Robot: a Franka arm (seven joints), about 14 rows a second.
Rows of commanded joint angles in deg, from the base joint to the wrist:
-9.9, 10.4, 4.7, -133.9, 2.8, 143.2, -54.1
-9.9, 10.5, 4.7, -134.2, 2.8, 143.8, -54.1
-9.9, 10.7, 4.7, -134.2, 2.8, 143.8, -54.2
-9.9, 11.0, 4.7, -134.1, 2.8, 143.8, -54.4
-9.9, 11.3, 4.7, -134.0, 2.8, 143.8, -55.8
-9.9, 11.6, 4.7, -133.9, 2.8, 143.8, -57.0
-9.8, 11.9, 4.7, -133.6, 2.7, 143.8, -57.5
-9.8, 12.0, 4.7, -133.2, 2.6, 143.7, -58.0
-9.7, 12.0, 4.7, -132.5, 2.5, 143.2, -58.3
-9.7, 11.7, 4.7, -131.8, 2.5, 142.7, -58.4
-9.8, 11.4, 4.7, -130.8, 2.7, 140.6, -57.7
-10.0, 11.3, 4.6, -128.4, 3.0, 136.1, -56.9
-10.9, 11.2, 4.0, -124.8, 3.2, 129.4, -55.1
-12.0, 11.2, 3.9, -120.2, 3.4, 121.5, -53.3
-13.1, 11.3, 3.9, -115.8, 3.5, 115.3, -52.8
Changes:
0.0, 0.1, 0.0, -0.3, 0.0, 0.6, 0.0
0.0, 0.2, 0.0, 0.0, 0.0, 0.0, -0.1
0.0, 0.3, 0.0, 0.1, 0.0, 0.0, -0.2
0.0, 0.3, 0.0, 0.1, 0.0, 0.0, -1.4
0.0, 0.3, 0.0, 0.1, 0.0, 0.0, -1.2
0.1, 0.3, 0.0, 0.3, -0.1, 0.0, -0.5
0.0, 0.1, 0.0, 0.4, -0.1, -0.1, -0.5
0.1, 0.0, 0.0, 0.7, -0.1, -0.5, -0.3
0.0, -0.3, 0.0, 0.7, 0.0, -0.5, -0.1
-0.1, -0.3, 0.0, 1.0, 0.2, -2.1, 0.7
-0.2, -0.1, -0.1, 2.4, 0.3, -4.5, 0.8
-0.9, -0.1, -0.6, 3.6, 0.2, -6.7, 1.8
-1.1, 0.0, -0.1, 4.6, 0.2, -7.9, 1.8
-1.1, 0.1, 0.0, 4.4, 0.1, -6.2, 0.5

